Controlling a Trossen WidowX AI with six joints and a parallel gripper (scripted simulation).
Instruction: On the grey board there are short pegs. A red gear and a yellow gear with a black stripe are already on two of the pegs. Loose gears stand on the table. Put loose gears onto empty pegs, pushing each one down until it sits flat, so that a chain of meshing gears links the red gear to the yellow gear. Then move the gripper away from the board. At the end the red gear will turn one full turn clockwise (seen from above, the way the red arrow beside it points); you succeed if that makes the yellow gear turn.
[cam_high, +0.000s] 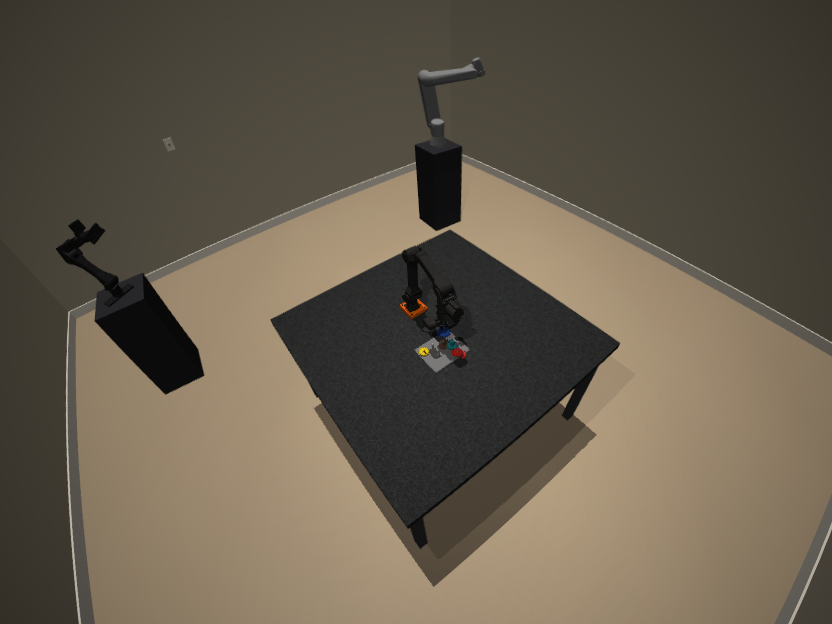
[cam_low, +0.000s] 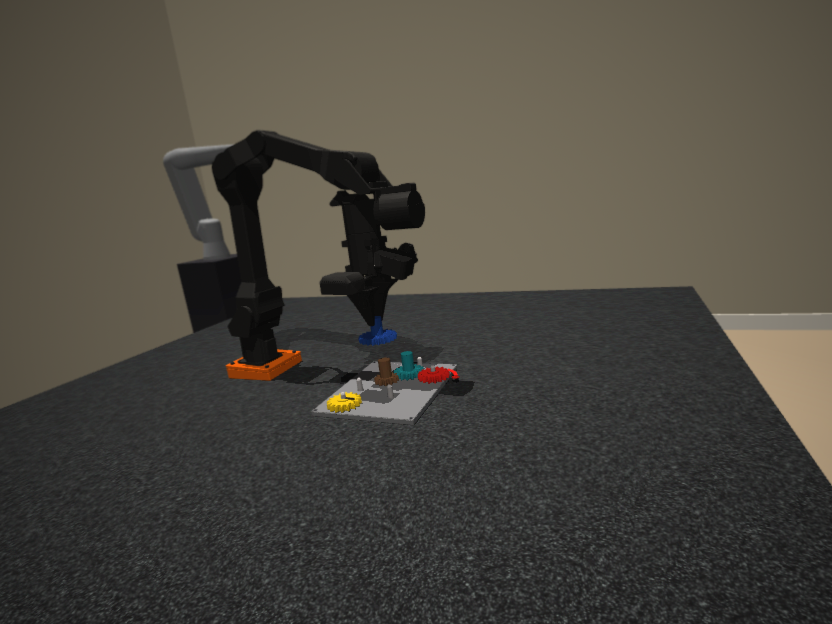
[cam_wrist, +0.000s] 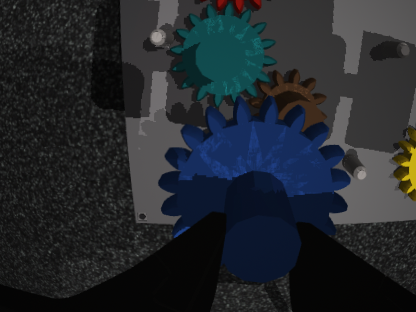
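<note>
The brown gear lies 2 cm ahead of my gripper tip, 2 cm to the right of it and 8 cm below it. Round my gripper tip: red gear: 9 cm ahead, 1 cm to the left, 9 cm below; then teal gear: 4 cm ahead, 2 cm to the left, 8 cm below; then yellow gear: 12 cm to the right, 9 cm below.
</note>
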